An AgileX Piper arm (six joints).
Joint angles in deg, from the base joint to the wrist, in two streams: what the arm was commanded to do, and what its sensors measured. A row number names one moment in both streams.
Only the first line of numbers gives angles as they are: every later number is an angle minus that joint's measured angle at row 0.
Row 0, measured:
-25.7, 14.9, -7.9, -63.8, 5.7, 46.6
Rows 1 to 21, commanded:
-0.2, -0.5, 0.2, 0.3, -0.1, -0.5
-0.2, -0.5, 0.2, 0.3, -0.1, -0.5
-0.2, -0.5, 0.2, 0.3, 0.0, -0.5
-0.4, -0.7, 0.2, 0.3, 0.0, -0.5
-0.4, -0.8, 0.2, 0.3, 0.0, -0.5
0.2, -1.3, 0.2, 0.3, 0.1, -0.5
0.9, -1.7, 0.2, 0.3, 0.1, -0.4
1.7, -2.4, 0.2, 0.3, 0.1, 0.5
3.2, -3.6, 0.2, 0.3, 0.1, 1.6
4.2, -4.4, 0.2, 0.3, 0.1, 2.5
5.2, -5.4, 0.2, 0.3, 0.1, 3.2
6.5, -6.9, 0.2, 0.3, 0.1, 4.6
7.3, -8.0, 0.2, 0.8, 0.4, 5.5
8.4, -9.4, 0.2, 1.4, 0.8, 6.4
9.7, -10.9, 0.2, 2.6, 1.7, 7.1
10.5, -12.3, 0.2, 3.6, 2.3, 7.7
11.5, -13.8, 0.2, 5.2, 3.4, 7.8
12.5, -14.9, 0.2, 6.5, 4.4, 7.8
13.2, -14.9, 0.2, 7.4, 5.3, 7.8
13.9, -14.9, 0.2, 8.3, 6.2, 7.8
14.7, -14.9, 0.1, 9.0, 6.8, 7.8
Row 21, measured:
12.0, -14.1, 0.0, 5.3, 3.2, 7.1
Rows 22 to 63, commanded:
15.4, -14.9, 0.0, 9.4, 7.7, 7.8
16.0, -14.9, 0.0, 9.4, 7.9, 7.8
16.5, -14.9, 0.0, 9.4, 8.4, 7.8
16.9, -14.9, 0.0, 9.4, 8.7, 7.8
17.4, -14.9, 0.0, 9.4, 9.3, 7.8
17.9, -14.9, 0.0, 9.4, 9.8, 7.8
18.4, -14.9, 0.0, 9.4, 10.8, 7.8
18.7, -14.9, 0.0, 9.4, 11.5, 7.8
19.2, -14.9, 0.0, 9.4, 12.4, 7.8
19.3, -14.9, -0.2, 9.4, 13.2, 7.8
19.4, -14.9, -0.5, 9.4, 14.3, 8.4
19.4, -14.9, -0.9, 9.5, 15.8, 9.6
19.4, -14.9, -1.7, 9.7, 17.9, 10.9
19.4, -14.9, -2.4, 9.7, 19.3, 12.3
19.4, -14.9, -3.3, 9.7, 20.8, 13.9
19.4, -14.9, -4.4, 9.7, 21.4, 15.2
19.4, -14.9, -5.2, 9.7, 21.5, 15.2
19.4, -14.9, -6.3, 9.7, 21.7, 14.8
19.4, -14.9, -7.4, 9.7, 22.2, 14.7
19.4, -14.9, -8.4, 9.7, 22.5, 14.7
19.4, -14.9, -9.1, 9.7, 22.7, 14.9
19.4, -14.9, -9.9, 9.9, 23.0, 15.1
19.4, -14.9, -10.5, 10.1, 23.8, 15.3
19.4, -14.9, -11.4, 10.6, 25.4, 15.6
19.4, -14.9, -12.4, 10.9, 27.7, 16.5
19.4, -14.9, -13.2, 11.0, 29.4, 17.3
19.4, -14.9, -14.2, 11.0, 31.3, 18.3
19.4, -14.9, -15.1, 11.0, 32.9, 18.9
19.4, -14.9, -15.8, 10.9, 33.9, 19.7
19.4, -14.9, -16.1, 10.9, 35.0, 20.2
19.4, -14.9, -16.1, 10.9, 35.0, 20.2
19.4, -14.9, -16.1, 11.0, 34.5, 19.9
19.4, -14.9, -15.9, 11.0, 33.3, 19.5
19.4, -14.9, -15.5, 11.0, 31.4, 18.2
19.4, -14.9, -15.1, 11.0, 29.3, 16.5
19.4, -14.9, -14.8, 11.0, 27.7, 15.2
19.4, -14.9, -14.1, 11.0, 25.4, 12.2
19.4, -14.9, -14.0, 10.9, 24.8, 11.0
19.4, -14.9, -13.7, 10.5, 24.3, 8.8
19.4, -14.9, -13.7, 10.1, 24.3, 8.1
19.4, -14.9, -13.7, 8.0, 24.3, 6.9
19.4, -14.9, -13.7, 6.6, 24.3, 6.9
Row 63, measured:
19.2, -14.9, -14.0, 10.4, 25.3, 9.5
